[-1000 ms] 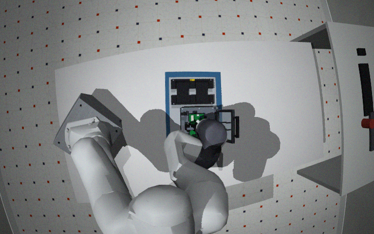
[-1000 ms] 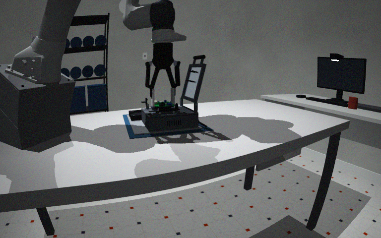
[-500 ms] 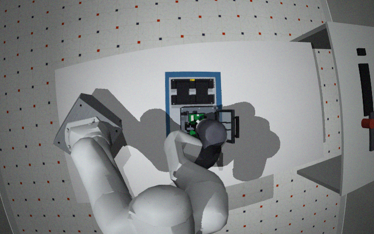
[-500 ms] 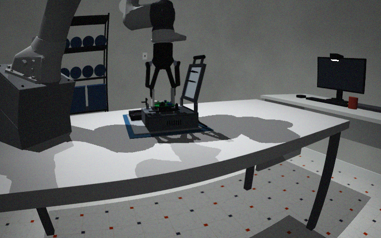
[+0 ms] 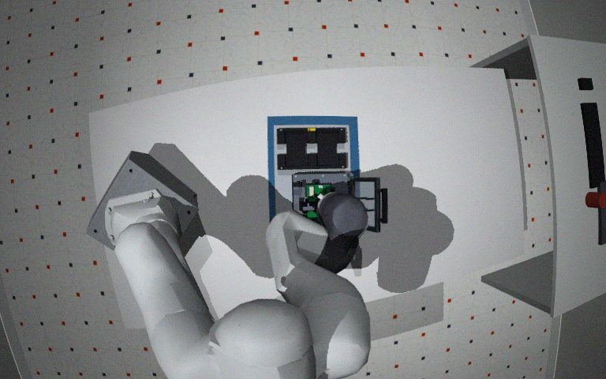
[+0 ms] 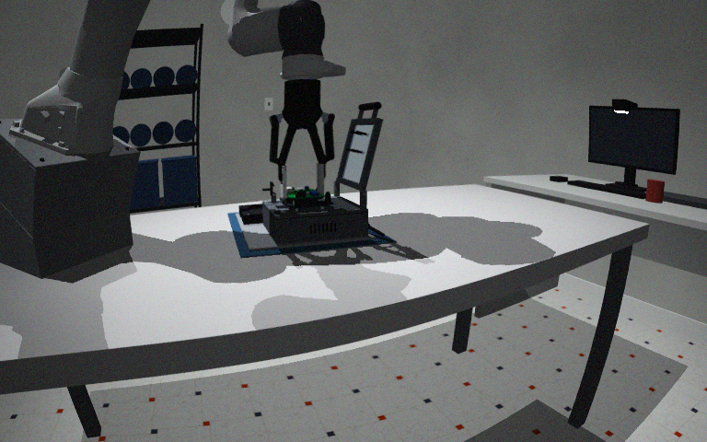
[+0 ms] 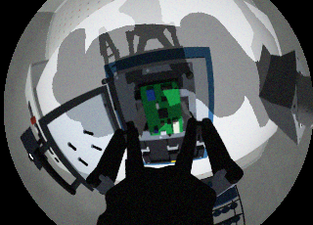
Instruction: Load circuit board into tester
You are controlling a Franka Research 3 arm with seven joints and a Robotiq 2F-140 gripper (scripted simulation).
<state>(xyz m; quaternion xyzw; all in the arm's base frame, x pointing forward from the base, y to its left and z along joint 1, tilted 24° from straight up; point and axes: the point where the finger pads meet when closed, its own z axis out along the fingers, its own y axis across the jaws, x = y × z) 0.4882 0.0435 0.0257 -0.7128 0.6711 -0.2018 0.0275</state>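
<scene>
The green circuit board lies 2 cm below my hand. Also, from my hand: see-through lid 13 cm ahead, 8 cm above.
</scene>
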